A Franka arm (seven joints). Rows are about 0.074 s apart.
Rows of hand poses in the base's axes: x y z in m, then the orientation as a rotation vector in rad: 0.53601, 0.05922, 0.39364, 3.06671, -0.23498, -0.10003; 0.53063, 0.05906, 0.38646, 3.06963, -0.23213, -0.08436; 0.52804, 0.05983, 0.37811, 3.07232, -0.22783, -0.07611; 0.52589, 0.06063, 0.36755, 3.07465, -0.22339, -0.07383; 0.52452, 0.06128, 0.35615, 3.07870, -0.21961, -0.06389; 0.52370, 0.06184, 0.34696, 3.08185, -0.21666, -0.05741; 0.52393, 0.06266, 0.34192, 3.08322, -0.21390, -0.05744; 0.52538, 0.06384, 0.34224, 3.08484, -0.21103, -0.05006
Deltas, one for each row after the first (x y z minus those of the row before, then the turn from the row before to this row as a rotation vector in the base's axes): -0.00538, -0.00016, -0.00718, 0.00152, -0.01030, 0.00224; -0.00259, 0.00077, -0.00835, 0.00182, -0.00545, 0.00302; -0.00215, 0.00080, -0.01056, 0.00191, -0.00156, 0.00298; -0.00137, 0.00065, -0.01140, 0.00314, -0.00666, 0.00273; -0.00082, 0.00056, -0.00919, 0.00255, -0.00437, 0.00210; 0.00023, 0.00082, -0.00504, 0.00121, -0.00003, 0.00182; 0.00145, 0.00118, 0.00032, 0.00100, -0.00482, 0.00202
